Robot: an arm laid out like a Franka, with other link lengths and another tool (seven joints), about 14 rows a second.
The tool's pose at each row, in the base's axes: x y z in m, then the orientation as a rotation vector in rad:
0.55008, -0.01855, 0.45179, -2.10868, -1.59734, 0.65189
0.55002, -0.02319, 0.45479, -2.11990, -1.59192, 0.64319
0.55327, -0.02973, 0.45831, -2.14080, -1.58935, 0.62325
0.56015, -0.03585, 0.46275, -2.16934, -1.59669, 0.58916
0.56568, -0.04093, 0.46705, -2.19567, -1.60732, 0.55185
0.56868, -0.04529, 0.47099, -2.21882, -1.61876, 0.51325
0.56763, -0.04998, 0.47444, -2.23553, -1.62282, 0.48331
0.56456, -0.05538, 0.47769, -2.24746, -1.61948, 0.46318
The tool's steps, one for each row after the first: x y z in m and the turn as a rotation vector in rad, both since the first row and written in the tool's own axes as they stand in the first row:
-0.00485, -0.00060, -0.00259, -0.00662, 0.00569, 0.00698
-0.01082, 0.00153, -0.00764, -0.02417, 0.01527, 0.01605
-0.01565, 0.00583, -0.01556, -0.05608, 0.02766, 0.02256
-0.01977, 0.00889, -0.02252, -0.08943, 0.04063, 0.02595
-0.02374, 0.01003, -0.02766, -0.12175, 0.05427, 0.02710
-0.02892, 0.00841, -0.03003, -0.14361, 0.06697, 0.02941
-0.03523, 0.00554, -0.03107, -0.15564, 0.07792, 0.03393

